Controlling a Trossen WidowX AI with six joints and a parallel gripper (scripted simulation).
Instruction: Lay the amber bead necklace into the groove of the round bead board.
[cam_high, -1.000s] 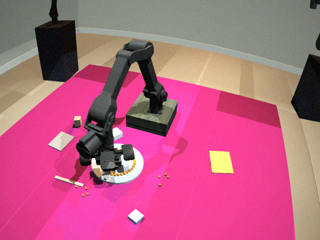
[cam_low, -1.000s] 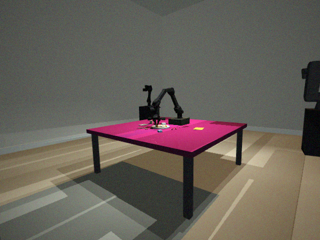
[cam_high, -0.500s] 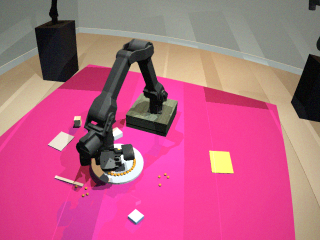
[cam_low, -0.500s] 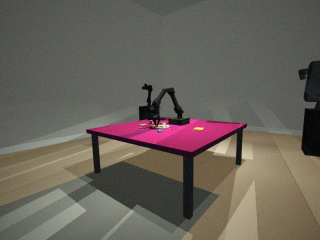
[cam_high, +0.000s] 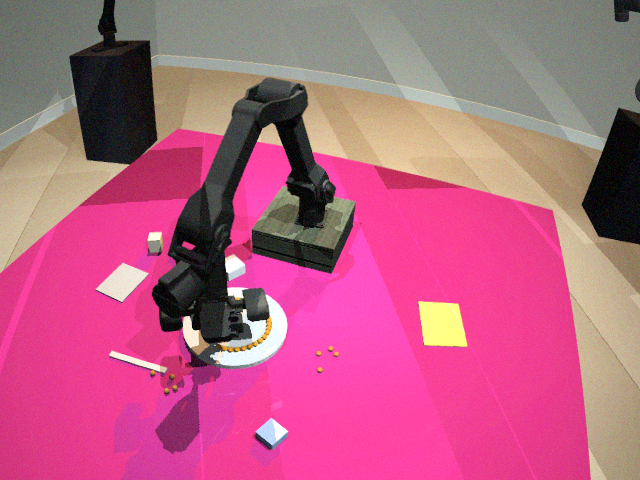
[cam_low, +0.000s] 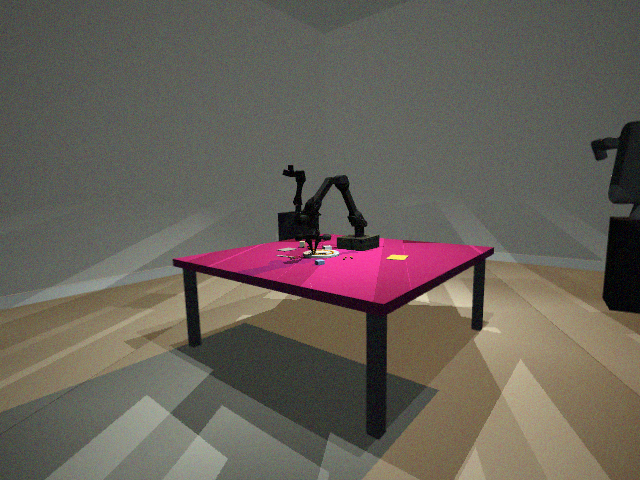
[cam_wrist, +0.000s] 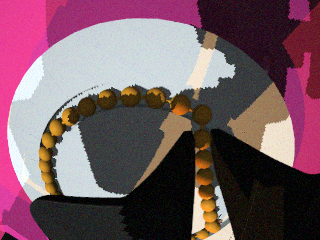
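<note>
Now: the round bead board 50 mm behind my gripper tip, 20 mm to the left of it and 10 mm below it. Round my gripper tip: white block 200 mm behind, 40 mm to the right; blue block 160 mm ahead, 140 mm to the left, 10 mm below; white strip 80 mm ahead, 130 mm to the right, 10 mm below.
</note>
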